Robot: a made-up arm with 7 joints.
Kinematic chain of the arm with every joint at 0, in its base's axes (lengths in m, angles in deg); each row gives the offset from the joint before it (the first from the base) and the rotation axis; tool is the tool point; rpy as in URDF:
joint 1: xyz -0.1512 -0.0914 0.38 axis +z
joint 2: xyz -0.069 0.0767 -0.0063 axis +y
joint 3: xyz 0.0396 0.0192 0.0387 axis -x
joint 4: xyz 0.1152 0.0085 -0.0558 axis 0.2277 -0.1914 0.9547
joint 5: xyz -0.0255 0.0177 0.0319 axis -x
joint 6: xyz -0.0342 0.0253 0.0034 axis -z
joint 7: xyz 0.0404 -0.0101 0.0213 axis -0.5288 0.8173 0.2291
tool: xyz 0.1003 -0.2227 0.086 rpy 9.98 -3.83 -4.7
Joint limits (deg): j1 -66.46..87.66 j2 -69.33..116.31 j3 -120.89..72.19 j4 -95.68..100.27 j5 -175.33..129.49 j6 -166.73..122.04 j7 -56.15..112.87
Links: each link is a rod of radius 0.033 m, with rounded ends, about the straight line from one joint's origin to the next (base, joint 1, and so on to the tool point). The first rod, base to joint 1, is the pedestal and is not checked.
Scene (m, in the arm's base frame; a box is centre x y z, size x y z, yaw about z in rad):
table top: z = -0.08
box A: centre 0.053 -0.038 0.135 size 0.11 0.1 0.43 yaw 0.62
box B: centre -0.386 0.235 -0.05 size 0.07 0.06 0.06 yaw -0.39
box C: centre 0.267 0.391 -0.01 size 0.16 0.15 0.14 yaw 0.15
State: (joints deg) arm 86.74 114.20 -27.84 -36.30 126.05 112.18 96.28
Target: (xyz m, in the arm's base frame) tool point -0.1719 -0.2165 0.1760
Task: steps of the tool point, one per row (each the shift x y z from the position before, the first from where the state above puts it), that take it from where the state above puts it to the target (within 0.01 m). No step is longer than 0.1 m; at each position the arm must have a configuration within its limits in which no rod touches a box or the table.
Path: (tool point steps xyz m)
1: 0.0720 0.0501 -0.0463
2: 0.0775 0.0194 -0.0435
3: 0.0709 -0.0090 -0.0394
4: 0.0549 -0.0309 -0.0343
5: 0.0326 -0.0431 -0.0282
6: 0.0091 -0.0448 -0.0214
7: 0.0155 -0.0792 0.0225
8: -0.0060 -0.0740 0.0371
9: -0.0265 -0.0612 0.0481
10: -0.0434 -0.0420 0.0542

